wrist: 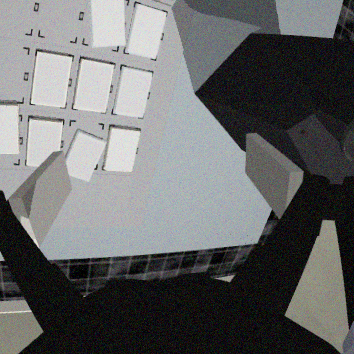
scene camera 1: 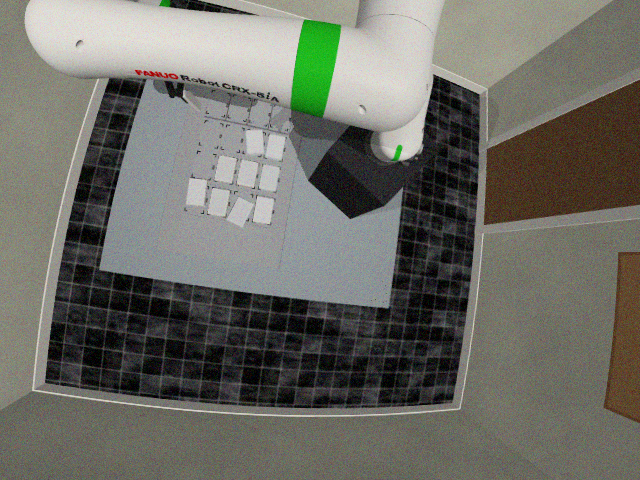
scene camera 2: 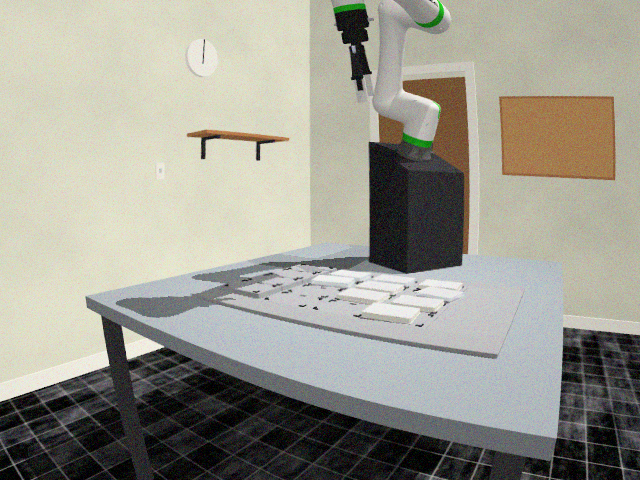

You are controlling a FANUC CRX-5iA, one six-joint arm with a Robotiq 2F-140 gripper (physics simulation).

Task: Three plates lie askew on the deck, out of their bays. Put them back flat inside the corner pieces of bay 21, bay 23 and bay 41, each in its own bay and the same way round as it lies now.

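Frame: origin at the arm's base, x left, y back, z up, level; metres.
Seen in the pictures: gripper, between the fingertips: (wrist: pixel 156 161) (scene camera 1: pixel 221 100) (scene camera 2: pixel 366 99); arm's base, origin of its link: (scene camera 2: pixel 413 155).
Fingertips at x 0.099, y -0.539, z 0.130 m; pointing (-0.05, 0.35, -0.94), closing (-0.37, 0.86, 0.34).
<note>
Offsets run from my fingertips to a thing's top centre. "spot": to the spot under its first point. Level surfaces: height alone.
Three white plates lie askew on the grey deck @[dz -0.571 m] (scene camera 1: pixel 242 248) (scene camera 2: pixel 485 320) (wrist: pixel 117 205). One plate @[dx +0.208, dy +0.063, dz -0.553 m] (scene camera 1: pixel 240 212) (scene camera 2: pixel 439 294) (wrist: pixel 85 156) is clearly turned in the row farthest from the rail and overhangs its corner marks. A second plate @[dx -0.151, dy +0.041, dz -0.553 m] (scene camera 1: pixel 254 142) (scene camera 2: pixel 333 280) (wrist: pixel 108 22) is slightly turned, beside a straight plate. A third plate @[dx +0.165, dy -0.158, dz -0.553 m] (scene camera 1: pixel 196 192) (scene camera 2: pixel 391 312) (wrist: pixel 9 128) sits shifted from its corner marks at the row's end. Bay numbers are not readable. My gripper (scene camera 2: pixel 364 89) (wrist: pixel 156 161) is open and empty, high above the table; the arm partly hides it in scene camera 1.
Several straight white plates @[dx +0.016, dy +0.049, dz -0.556 m] (scene camera 1: pixel 248 174) (scene camera 2: pixel 381 287) (wrist: pixel 93 85) stand close beside the askew ones. A thin raised rail @[spot: dx -0.223, dy -0.118, dz -0.559 m] (scene camera 1: pixel 227 120) crosses the deck near empty bays. The black pedestal (scene camera 1: pixel 351 191) (scene camera 2: pixel 413 217) (wrist: pixel 240 80) stands beside the deck on the blue-grey table @[dz -0.580 m] (scene camera 1: pixel 336 258) (scene camera 2: pixel 361 372) (wrist: pixel 200 200).
</note>
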